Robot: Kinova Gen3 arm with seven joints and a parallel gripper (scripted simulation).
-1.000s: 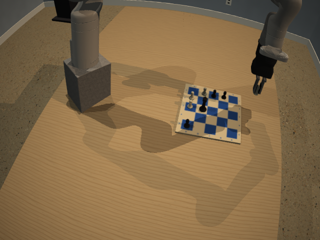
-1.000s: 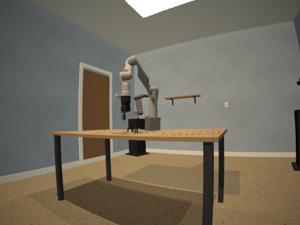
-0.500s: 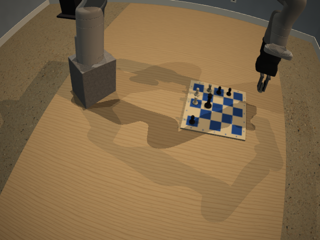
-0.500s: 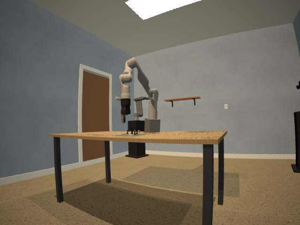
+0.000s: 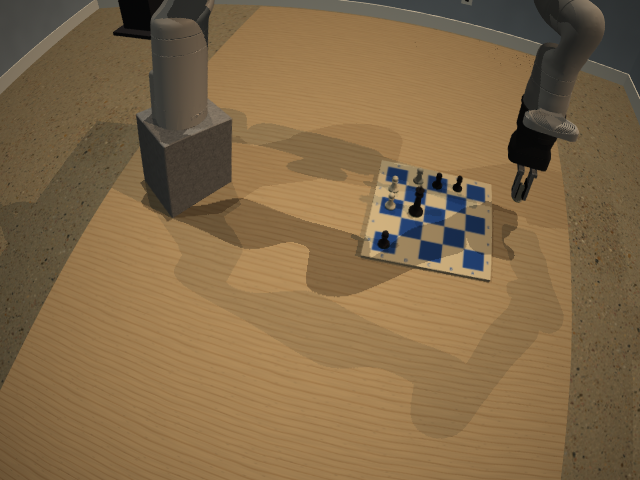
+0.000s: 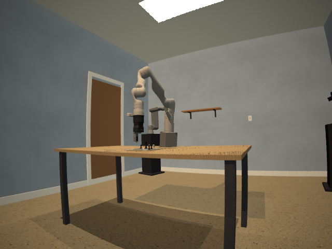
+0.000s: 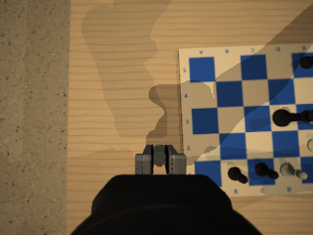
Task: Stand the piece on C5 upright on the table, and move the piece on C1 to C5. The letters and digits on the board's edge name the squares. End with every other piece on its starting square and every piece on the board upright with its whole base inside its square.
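The tall black piece is 170 mm behind my hand, 70 mm to the right of it and 50 mm below it. From my hand the other things lie so: chessboard 130 mm behind, 80 mm below, 70 mm to the right; white rook 10 mm below.
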